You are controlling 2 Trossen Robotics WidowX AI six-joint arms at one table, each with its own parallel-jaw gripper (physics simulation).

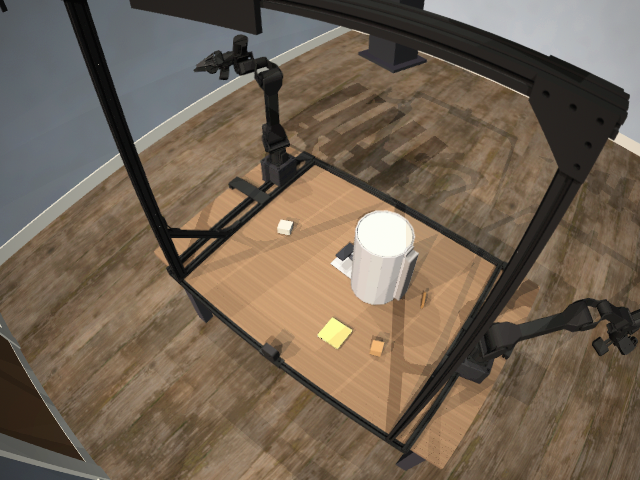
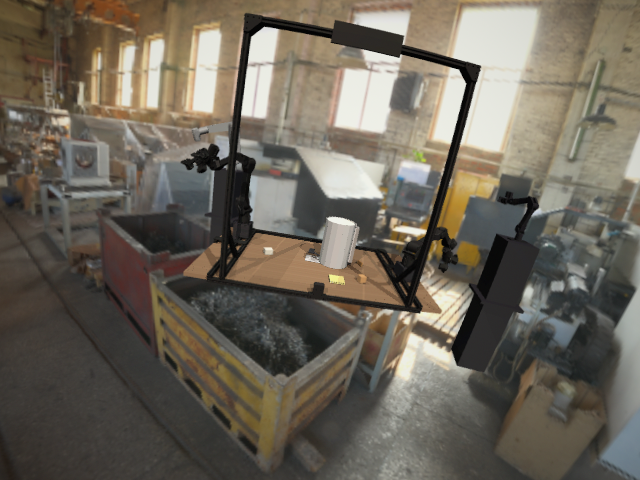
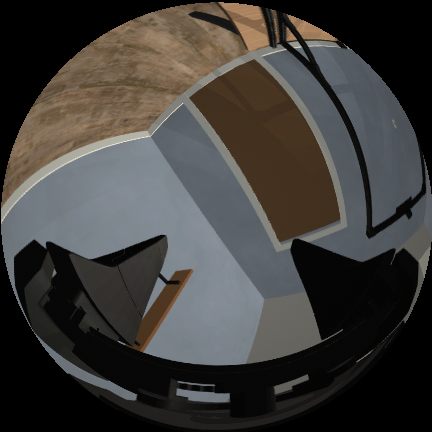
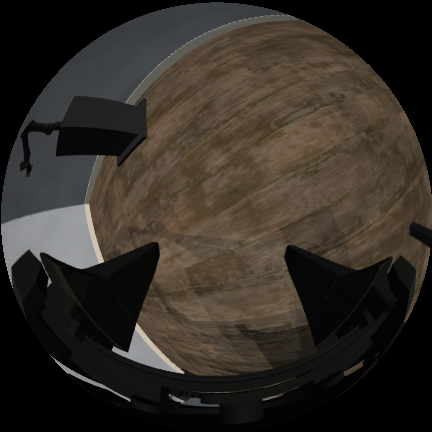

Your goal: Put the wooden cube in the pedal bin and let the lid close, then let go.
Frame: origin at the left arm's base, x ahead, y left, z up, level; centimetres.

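Seen in the pictures: left gripper, fingertip midpoint: (image 1: 195, 68) (image 2: 185, 158) (image 3: 232, 244); right gripper, fingertip midpoint: (image 1: 613, 342) (image 4: 224, 251); left arm's base at its link origin: (image 1: 278, 159) (image 2: 243, 222); right arm's base at its link origin: (image 1: 479, 354) (image 2: 407, 264).
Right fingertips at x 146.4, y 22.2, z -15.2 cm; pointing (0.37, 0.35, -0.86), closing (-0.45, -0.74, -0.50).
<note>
Pixels of each thing's top centre, then the offset from my right fingertips to it. "pt": a spot on its surface instead. Level surfaces: height alone.
- wooden cube at its top centre: (image 1: 377, 346) (image 2: 362, 275) dx -74.1, dy -57.5, dz +8.2 cm
- pedal bin at its top centre: (image 1: 385, 233) (image 2: 341, 220) dx -88.5, dy -37.9, dz +30.4 cm
- yellow flat square at a spot on its surface: (image 1: 334, 333) (image 2: 337, 278) pt dx -87.2, dy -61.1, dz +5.8 cm
- thin orange stick at its top centre: (image 1: 424, 298) dx -72.0, dy -34.3, dz +7.2 cm
- white block at its top centre: (image 1: 285, 224) (image 2: 268, 248) dx -126.2, dy -40.3, dz +7.6 cm
- table at its surface level: dz +4.8 cm
The wooden cube (image 1: 377, 347) (image 2: 362, 279), small and orange-brown, rests on the table beside a yellow square. The pedal bin (image 1: 377, 273) (image 2: 336, 248) is a white upright cylinder, its round lid (image 1: 385, 234) (image 2: 340, 220) down. Its dark pedal (image 1: 344, 251) shows at its left side. Its inside is hidden. My left gripper (image 1: 199, 67) (image 2: 187, 164) (image 3: 232, 244) is open and empty, high up and beyond the table's left end, far from cube and bin. My right gripper (image 1: 614, 347) (image 2: 448, 264) (image 4: 224, 251) is open and empty, off the table's right end, also away from the cube.
A yellow flat square (image 1: 334, 333) (image 2: 336, 279) lies left of the cube. A thin orange stick (image 1: 423, 298) is right of the bin. A white block (image 1: 284, 227) (image 2: 267, 251) sits at the table's left. Black frame posts (image 1: 116, 129) (image 2: 451, 165) rise around the table (image 1: 248, 268).
</note>
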